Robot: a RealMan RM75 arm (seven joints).
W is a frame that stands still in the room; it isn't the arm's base.
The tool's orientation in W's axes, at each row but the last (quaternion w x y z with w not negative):
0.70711 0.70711 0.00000 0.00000
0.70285 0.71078 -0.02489 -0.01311
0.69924 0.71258 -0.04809 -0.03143
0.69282 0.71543 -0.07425 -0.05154
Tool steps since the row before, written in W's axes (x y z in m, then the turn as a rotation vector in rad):
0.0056 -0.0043 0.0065 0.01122 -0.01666 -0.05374
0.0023 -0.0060 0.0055 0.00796 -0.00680 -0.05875
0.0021 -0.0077 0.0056 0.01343 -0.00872 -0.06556
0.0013 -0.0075 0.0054 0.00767 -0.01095 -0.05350
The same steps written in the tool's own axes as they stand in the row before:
0.0056 0.0065 0.0043 0.01122 -0.05374 0.01666
0.0027 0.0055 0.0058 0.00735 -0.05880 0.00705
0.0031 0.0057 0.0073 0.01285 -0.06571 0.00848
0.0028 0.0056 0.0070 0.00793 -0.05339 0.01127

